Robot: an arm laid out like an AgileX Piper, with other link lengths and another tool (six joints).
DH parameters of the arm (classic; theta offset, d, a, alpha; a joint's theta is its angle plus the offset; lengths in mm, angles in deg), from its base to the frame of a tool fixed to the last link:
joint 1: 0 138.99 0 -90
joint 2: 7.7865 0 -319.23 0
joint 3: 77.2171 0 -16.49 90
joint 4: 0 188.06 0 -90
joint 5: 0 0 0 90
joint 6: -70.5 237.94 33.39 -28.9
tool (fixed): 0 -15.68 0 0
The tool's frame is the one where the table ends.
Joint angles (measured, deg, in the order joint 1, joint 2, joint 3, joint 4, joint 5, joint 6), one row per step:
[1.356 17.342 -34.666 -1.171 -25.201 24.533]
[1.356 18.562 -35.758 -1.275 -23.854 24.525]
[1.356 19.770 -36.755 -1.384 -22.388 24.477]
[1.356 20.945 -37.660 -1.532 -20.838 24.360]
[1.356 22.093 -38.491 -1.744 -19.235 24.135]
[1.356 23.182 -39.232 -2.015 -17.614 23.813]
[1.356 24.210 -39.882 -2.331 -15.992 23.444]
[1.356 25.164 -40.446 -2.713 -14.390 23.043]
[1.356 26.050 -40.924 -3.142 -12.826 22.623]
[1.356 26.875 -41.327 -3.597 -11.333 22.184]
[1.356 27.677 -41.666 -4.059 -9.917 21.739]
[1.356 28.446 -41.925 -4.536 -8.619 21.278]
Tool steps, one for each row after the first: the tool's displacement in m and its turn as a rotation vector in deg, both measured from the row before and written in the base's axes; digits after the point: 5 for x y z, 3 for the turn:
[0.00701 0.00020 0.00151 -0.126 1.472 -0.072]
[0.00762 0.00018 0.00046 -0.162 1.673 -0.107]
[0.00791 0.00018 -0.00046 -0.251 1.813 -0.172]
[0.00803 0.00018 -0.00118 -0.394 1.908 -0.270]
[0.00788 0.00015 -0.00186 -0.528 1.953 -0.353]
[0.00767 0.00011 -0.00250 -0.613 1.981 -0.395]
[0.00729 0.00008 -0.00300 -0.706 1.970 -0.433]
[0.00690 0.00002 -0.00344 -0.771 1.947 -0.455]
[0.00645 -0.00005 -0.00370 -0.817 1.888 -0.467]
[0.00621 -0.00011 -0.00394 -0.835 1.851 -0.463]
[0.00588 -0.00017 -0.00408 -0.870 1.779 -0.462]

